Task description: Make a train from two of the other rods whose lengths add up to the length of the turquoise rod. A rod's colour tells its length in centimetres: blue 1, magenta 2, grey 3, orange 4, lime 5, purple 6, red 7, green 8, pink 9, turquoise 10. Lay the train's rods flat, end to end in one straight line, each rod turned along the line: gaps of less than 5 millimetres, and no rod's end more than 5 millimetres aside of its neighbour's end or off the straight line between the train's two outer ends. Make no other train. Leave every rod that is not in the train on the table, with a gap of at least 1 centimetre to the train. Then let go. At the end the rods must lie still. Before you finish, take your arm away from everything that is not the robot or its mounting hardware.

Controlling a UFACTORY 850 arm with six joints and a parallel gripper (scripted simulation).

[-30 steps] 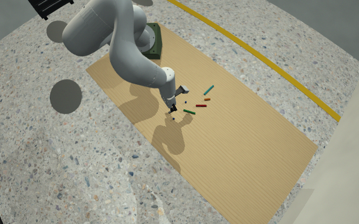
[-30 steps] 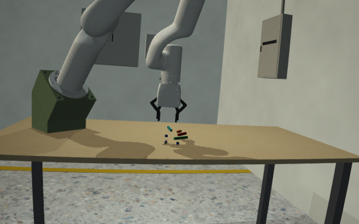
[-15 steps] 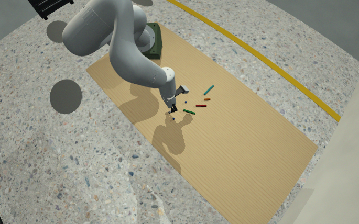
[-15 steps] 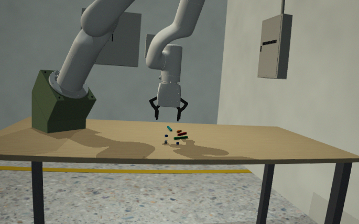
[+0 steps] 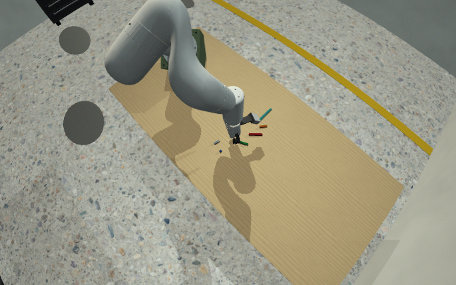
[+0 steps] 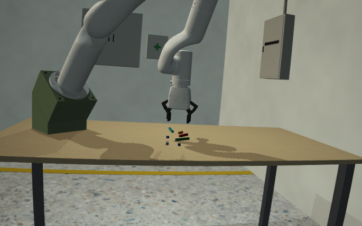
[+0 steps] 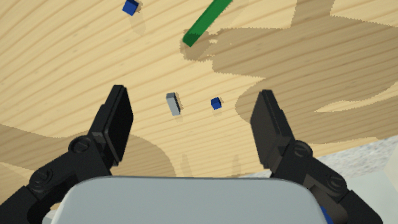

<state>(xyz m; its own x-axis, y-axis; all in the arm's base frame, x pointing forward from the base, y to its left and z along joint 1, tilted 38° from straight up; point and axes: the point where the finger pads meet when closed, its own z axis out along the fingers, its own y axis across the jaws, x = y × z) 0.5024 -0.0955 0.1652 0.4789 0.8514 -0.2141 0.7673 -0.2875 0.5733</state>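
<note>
Right now the red rod is 110 mm to the left of my hand, 100 mm below it and 70 mm ahead of it. Round my hand: grey rod (100 mm below, 60 mm to the right, 60 mm behind); green rod (100 mm below, 30 mm ahead, 20 mm to the left); orange rod (170 mm to the left, 100 mm below, 70 mm ahead).
</note>
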